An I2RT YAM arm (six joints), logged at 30 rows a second.
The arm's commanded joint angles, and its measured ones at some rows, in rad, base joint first. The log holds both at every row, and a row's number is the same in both.
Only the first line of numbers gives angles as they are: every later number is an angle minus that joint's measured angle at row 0.
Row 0, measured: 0.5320, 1.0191, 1.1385, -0.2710, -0.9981, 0.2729
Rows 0 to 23, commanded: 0.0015, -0.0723, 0.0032, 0.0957, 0.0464, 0.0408; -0.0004, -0.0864, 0.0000, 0.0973, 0.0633, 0.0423; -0.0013, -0.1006, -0.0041, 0.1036, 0.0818, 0.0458; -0.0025, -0.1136, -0.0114, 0.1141, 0.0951, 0.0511; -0.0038, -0.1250, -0.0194, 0.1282, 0.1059, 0.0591; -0.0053, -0.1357, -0.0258, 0.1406, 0.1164, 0.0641; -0.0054, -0.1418, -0.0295, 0.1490, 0.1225, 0.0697; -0.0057, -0.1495, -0.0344, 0.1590, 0.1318, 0.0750; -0.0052, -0.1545, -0.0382, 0.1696, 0.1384, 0.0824; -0.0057, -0.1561, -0.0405, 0.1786, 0.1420, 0.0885; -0.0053, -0.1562, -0.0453, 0.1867, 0.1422, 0.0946; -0.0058, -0.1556, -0.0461, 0.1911, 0.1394, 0.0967; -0.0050, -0.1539, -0.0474, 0.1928, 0.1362, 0.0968; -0.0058, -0.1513, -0.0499, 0.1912, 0.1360, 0.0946; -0.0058, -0.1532, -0.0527, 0.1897, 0.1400, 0.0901; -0.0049, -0.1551, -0.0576, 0.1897, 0.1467, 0.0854; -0.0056, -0.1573, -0.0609, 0.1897, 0.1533, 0.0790; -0.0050, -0.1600, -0.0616, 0.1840, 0.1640, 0.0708; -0.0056, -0.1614, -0.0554, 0.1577, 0.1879, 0.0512; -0.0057, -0.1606, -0.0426, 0.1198, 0.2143, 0.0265; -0.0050, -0.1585, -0.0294, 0.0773, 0.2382, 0.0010; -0.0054, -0.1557, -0.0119, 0.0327, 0.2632, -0.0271; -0.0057, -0.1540, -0.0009, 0.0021, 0.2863, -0.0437; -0.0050, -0.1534, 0.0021, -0.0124, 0.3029, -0.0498
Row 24, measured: -0.0038, -0.1484, -0.0362, 0.0625, 0.2189, 0.0050
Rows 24 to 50, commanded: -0.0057, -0.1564, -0.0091, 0.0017, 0.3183, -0.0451; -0.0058, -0.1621, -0.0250, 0.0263, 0.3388, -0.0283; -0.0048, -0.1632, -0.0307, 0.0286, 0.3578, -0.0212; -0.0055, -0.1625, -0.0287, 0.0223, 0.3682, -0.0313; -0.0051, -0.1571, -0.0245, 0.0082, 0.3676, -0.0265; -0.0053, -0.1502, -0.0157, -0.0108, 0.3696, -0.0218; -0.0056, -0.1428, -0.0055, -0.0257, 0.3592, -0.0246; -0.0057, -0.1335, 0.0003, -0.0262, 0.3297, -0.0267; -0.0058, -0.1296, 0.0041, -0.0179, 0.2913, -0.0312; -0.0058, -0.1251, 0.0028, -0.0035, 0.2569, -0.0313; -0.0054, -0.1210, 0.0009, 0.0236, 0.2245, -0.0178; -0.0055, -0.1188, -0.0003, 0.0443, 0.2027, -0.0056; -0.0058, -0.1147, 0.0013, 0.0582, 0.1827, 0.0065; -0.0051, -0.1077, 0.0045, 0.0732, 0.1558, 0.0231; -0.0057, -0.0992, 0.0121, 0.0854, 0.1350, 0.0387; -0.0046, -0.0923, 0.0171, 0.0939, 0.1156, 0.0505; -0.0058, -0.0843, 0.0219, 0.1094, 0.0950, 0.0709; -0.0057, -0.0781, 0.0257, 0.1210, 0.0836, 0.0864; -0.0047, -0.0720, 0.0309, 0.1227, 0.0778, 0.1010; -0.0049, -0.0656, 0.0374, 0.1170, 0.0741, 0.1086; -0.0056, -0.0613, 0.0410, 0.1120, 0.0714, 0.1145; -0.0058, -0.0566, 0.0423, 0.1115, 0.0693, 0.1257; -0.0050, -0.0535, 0.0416, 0.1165, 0.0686, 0.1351; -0.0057, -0.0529, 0.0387, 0.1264, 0.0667, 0.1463; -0.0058, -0.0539, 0.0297, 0.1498, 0.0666, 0.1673; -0.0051, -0.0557, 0.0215, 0.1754, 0.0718, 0.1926; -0.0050, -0.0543, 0.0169, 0.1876, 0.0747, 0.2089
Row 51, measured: -0.0050, -0.0519, 0.0160, 0.1087, 0.0999, 0.1393
